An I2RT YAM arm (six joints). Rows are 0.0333 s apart.
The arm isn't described. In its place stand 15 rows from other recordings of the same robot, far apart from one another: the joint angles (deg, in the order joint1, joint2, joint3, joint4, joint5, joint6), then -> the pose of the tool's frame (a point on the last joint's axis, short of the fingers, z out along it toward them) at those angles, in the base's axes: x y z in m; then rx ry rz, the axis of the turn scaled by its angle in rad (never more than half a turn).
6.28 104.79 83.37 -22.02 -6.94 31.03 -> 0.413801 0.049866 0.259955 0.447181 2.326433 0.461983
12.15 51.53 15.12 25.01 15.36 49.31 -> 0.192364 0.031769 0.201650 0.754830 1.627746 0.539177
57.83 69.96 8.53 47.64 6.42 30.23 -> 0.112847 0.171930 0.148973 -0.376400 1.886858 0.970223
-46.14 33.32 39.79 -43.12 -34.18 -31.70 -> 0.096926 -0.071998 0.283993 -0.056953 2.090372 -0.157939
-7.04 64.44 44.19 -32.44 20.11 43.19 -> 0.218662 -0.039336 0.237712 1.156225 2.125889 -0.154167
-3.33 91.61 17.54 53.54 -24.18 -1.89 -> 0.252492 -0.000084 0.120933 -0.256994 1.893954 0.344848
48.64 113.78 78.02 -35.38 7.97 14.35 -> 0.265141 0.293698 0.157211 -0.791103 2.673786 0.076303
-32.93 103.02 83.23 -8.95 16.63 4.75 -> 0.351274 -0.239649 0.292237 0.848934 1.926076 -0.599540
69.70 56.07 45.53 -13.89 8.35 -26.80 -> 0.082536 0.208223 0.301547 -1.433742 1.406077 0.336183
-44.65 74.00 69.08 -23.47 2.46 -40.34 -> 0.207273 -0.206904 0.353945 0.111291 2.205725 -0.924427
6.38 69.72 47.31 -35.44 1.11 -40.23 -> 0.234799 0.025560 0.230416 -1.021869 2.390526 -0.242187
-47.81 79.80 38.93 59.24 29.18 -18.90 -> 0.186941 -0.232084 0.291503 0.794611 1.165304 -1.299367
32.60 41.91 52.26 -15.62 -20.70 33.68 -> 0.128529 0.097135 0.383028 -0.278331 1.774048 1.154043
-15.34 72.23 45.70 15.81 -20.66 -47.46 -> 0.283826 -0.064834 0.289194 -0.738393 1.609305 -0.483303
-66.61 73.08 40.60 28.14 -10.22 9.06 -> 0.121235 -0.264382 0.276871 0.918450 1.409096 -0.616593
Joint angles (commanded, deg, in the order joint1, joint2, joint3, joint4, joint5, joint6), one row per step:
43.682, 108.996, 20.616, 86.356, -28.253, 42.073
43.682, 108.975, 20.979, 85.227, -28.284, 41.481
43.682, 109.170, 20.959, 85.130, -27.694, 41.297
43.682, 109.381, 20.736, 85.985, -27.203, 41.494
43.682, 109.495, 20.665, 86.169, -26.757, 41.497
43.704, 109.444, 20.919, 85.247, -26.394, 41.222
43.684, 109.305, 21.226, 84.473, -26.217, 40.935
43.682, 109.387, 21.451, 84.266, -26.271, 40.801
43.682, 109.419, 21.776, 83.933, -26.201, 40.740
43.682, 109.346, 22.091, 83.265, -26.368, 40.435
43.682, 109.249, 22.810, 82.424, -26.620, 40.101
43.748, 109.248, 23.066, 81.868, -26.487, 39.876
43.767, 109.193, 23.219, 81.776, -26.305, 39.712
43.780, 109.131, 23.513, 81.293, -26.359, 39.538
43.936, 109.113, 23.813, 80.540, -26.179, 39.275
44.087, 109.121, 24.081, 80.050, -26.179, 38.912
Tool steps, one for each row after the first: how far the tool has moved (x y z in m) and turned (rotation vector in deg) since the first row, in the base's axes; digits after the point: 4 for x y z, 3 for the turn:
0.0011, 0.0010, -0.0009, -0.697, -0.023, 0.053
0.0013, 0.0008, -0.0020, -0.992, 0.011, -0.528
0.0010, 0.0001, -0.0021, -0.655, -0.118, -1.028
0.0010, -0.0002, -0.0025, -0.670, -0.127, -1.474
0.0019, 0.0005, -0.0032, -1.205, 0.043, -1.800
0.0030, 0.0013, -0.0031, -1.536, 0.000, -1.982
0.0036, 0.0020, -0.0031, -1.622, -0.079, -1.923
0.0047, 0.0029, -0.0029, -1.673, -0.111, -1.990
0.0055, 0.0038, -0.0028, -1.961, -0.194, -1.806
0.0075, 0.0060, -0.0017, -2.074, -0.484, -1.538
0.0081, 0.0069, -0.0019, -2.363, -0.489, -1.589
0.0086, 0.0074, -0.0013, -2.345, -0.733, -1.746
0.0094, 0.0082, -0.0010, -2.487, -0.805, -1.668
0.0098, 0.0096, -0.0013, -2.889, -0.754, -1.669
0.0100, 0.0108, -0.0014, -3.167, -0.938, -1.493

